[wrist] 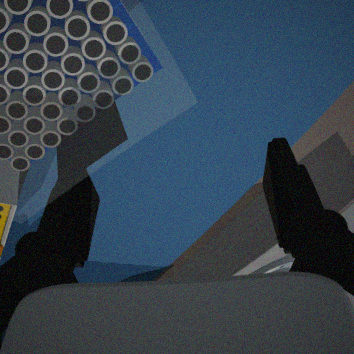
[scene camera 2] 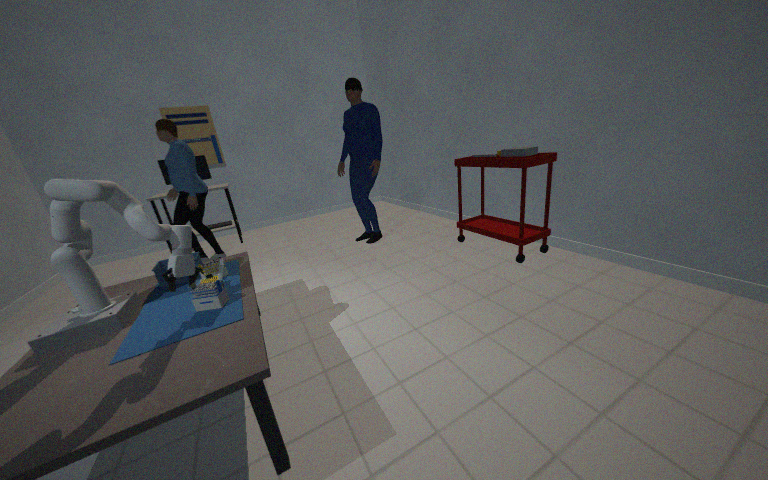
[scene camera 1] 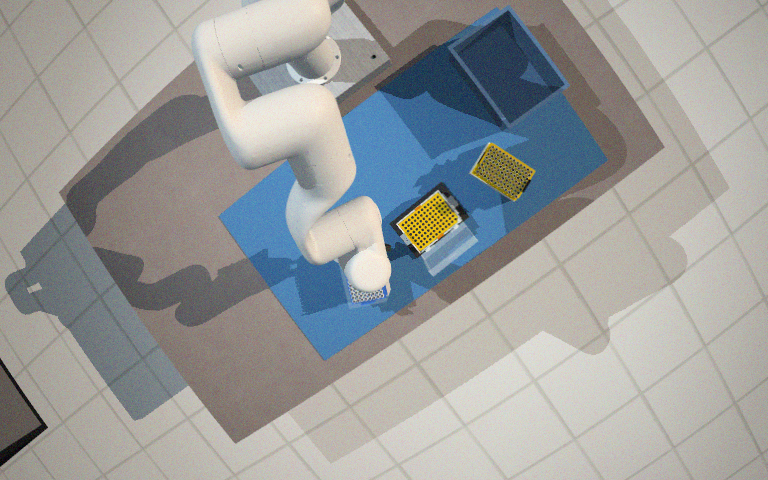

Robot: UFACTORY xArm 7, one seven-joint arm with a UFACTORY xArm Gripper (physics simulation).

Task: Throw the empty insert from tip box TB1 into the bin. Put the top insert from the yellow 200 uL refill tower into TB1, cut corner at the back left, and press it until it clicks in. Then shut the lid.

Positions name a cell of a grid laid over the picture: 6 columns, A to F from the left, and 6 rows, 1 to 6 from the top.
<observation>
My gripper (scene camera 2: B4) is open and holds nothing. Also in view: a yellow insert (scene camera 1: D3). I also see a yellow insert (scene camera 1: D3), a dark blue bin (scene camera 1: D1), a blue mat (scene camera 1: D2) and a tip box TB1 (scene camera 1: D3).
My gripper also shows in the wrist view (wrist: C3). The blue mat also shows in the wrist view (wrist: E2) and in scene camera 2 (scene camera 2: B4).
</observation>
